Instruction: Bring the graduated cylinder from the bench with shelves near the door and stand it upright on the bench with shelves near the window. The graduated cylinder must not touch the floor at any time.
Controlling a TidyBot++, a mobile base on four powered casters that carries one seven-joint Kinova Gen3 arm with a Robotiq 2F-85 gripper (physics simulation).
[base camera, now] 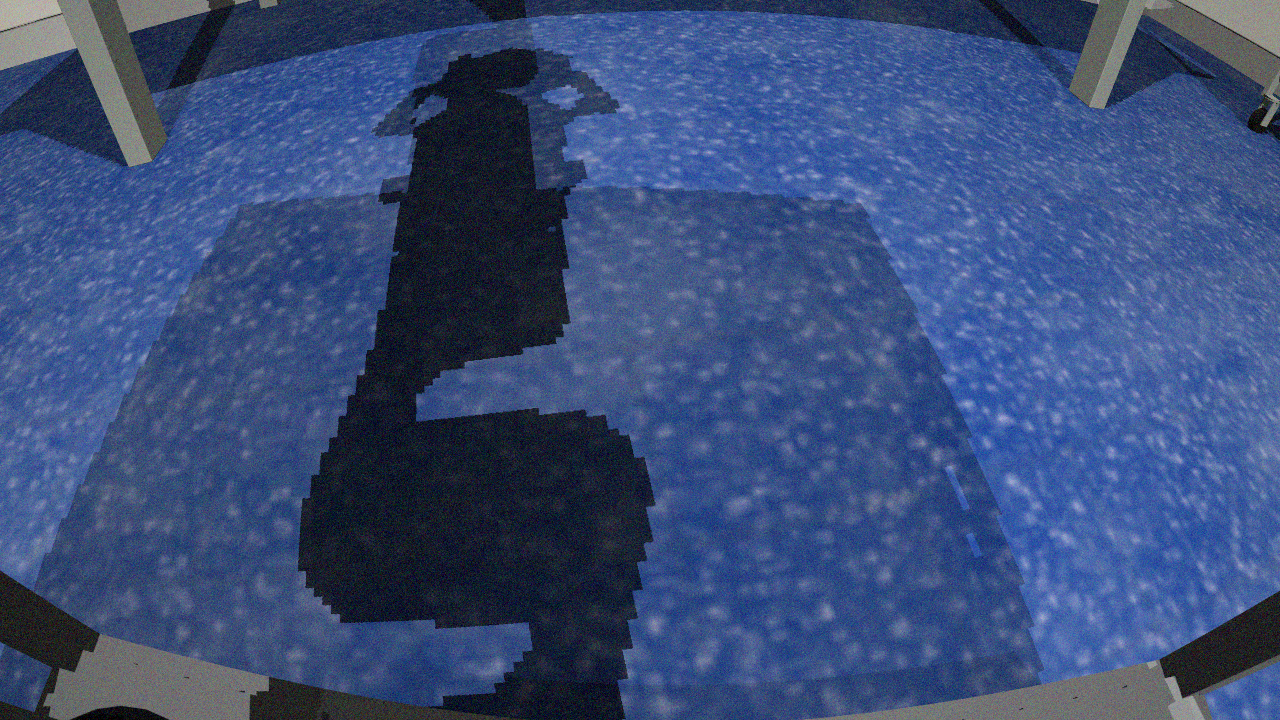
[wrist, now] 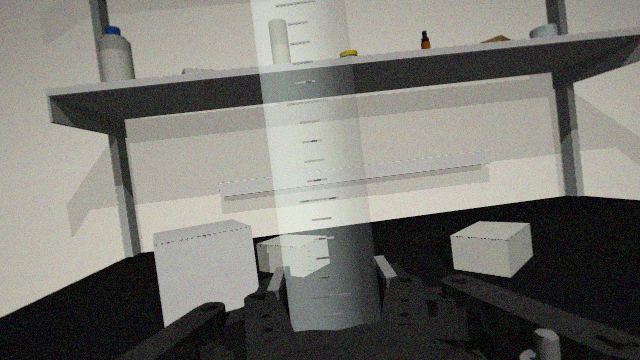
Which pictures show my gripper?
The wrist view only.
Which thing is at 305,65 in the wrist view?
A graduated cylinder.
